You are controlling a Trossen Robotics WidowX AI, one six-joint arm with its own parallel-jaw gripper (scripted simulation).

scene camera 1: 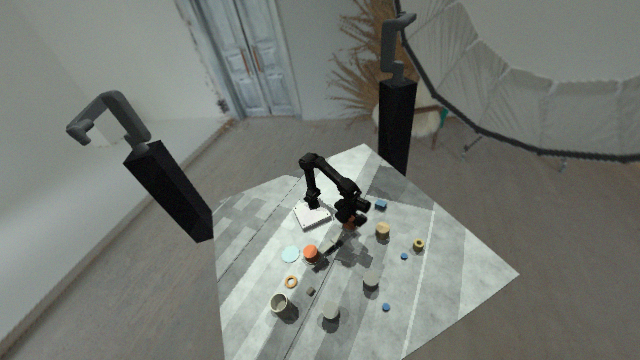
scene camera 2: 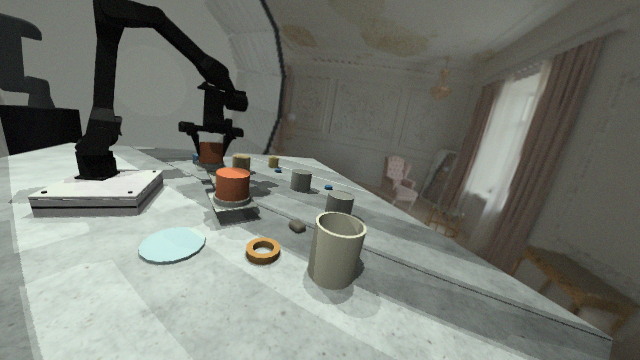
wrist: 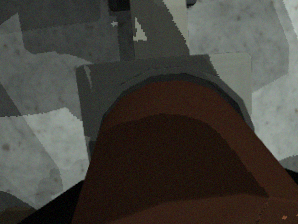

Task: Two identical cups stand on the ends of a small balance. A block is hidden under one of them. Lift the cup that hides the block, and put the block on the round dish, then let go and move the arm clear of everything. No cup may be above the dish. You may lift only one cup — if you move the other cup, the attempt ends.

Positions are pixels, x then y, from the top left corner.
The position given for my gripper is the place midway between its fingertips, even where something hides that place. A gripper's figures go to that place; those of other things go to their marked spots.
Scene:
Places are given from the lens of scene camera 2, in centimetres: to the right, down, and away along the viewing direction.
my gripper (scene camera 2: 211,156): -36, -8, 61
orange cup (scene camera 2: 232,184): -18, 1, 38
beige cup (scene camera 2: 338,238): 2, 8, 26
The marked spots on the orange cup and the beige cup are 25 cm apart.

